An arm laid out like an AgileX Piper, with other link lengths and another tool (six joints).
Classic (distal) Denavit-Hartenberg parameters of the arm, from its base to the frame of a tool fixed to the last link. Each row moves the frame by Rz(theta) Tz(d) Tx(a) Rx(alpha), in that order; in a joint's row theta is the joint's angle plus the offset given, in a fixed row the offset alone. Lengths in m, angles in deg.
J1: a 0, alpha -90, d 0.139, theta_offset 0
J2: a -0.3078, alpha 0, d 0, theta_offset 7.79
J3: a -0.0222, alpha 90, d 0, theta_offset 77.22
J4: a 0, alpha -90, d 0.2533, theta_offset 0
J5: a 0, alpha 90, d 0, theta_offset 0
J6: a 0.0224, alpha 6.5, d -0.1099, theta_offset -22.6
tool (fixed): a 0, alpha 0, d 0.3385, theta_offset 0
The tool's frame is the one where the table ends.
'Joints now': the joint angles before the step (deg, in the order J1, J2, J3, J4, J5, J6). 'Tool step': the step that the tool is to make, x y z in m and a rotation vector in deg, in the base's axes. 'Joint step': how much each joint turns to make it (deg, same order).
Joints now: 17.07, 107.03, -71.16, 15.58, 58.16, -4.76
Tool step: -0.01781, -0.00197, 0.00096, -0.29, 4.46, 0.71
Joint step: -0.11, 0.00, 0.00, 0.46, 4.52, 0.00
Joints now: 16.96, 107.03, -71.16, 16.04, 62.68, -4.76
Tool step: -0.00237, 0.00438, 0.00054, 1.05, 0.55, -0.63
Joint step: 0.00, -0.06, 0.06, 1.32, 0.23, 0.01
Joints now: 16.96, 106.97, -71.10, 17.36, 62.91, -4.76
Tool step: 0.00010, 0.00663, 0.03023, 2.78, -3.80, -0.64
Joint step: 0.00, -4.99, 0.00, 1.67, 0.57, 0.00
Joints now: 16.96, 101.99, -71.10, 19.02, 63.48, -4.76
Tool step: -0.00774, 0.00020, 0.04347, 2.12, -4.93, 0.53
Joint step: 0.00, -7.39, -0.01, 0.34, 2.18, 0.01
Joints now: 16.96, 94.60, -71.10, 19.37, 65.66, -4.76
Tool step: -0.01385, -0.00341, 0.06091, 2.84, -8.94, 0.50
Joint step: 0.00, -10.84, 0.00, -0.01, 1.54, 0.01
